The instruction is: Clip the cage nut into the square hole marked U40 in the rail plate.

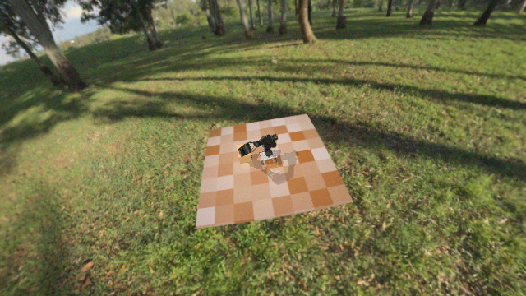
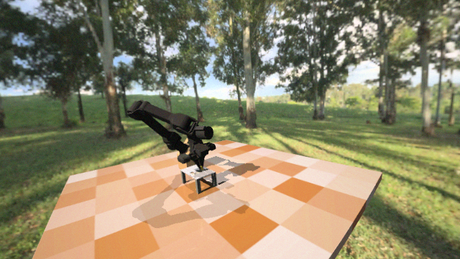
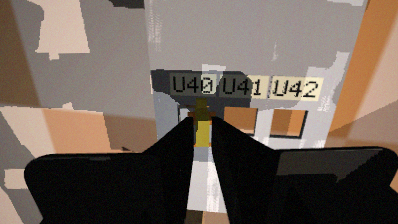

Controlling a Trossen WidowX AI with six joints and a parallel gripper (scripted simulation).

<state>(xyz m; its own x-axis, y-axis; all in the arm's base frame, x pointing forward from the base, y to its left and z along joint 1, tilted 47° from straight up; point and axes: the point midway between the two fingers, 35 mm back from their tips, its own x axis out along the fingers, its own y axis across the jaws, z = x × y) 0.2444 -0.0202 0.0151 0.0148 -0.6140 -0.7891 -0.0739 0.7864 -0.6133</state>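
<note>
Now: the cage nut 1 cm below my gripper tip.
</note>
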